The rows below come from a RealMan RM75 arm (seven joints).
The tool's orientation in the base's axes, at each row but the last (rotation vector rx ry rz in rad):
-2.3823, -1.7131, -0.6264
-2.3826, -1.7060, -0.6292
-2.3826, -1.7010, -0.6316
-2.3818, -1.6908, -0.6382
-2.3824, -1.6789, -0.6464
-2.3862, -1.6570, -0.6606
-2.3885, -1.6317, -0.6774
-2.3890, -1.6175, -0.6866
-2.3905, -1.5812, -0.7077
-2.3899, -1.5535, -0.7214
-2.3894, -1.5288, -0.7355
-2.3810, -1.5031, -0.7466
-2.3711, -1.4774, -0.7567
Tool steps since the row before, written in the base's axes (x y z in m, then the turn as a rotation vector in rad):
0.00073, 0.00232, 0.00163, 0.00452, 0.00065, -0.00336
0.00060, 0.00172, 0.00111, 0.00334, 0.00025, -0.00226
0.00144, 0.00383, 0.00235, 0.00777, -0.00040, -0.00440
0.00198, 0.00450, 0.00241, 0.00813, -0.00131, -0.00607
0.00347, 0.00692, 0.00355, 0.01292, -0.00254, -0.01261
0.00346, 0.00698, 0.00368, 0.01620, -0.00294, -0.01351
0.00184, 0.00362, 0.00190, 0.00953, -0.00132, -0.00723
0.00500, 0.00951, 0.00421, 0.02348, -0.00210, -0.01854
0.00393, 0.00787, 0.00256, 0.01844, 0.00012, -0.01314
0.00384, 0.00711, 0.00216, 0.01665, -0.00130, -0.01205
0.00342, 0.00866, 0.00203, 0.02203, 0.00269, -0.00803
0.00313, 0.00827, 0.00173, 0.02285, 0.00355, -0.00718
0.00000, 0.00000, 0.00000, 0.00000, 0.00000, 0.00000
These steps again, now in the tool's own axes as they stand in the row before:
0.00289, 0.00009, -0.00048, 0.00038, 0.00357, 0.00439
0.00212, 0.00010, -0.00025, 0.00018, 0.00274, 0.00296
0.00469, 0.00029, -0.00040, -0.00008, 0.00683, 0.00577
0.00545, 0.00054, -0.00004, -0.00148, 0.00728, 0.00703
0.00844, 0.00115, 0.00025, -0.00402, 0.01139, 0.01366
0.00855, 0.00101, 0.00025, -0.00382, 0.01445, 0.01517
0.00445, 0.00050, 0.00022, -0.00157, 0.00842, 0.00845
0.01138, 0.00127, 0.00140, -0.00326, 0.02022, 0.02191
0.00890, 0.00056, 0.00210, -0.00043, 0.01529, 0.01669
0.00804, 0.00062, 0.00223, -0.00161, 0.01439, 0.01464
0.00903, -0.00057, 0.00300, 0.00542, 0.01780, 0.01452
0.00840, -0.00079, 0.00316, 0.00682, 0.01821, 0.01442
0.00000, 0.00000, 0.00000, 0.00000, 0.00000, 0.00000

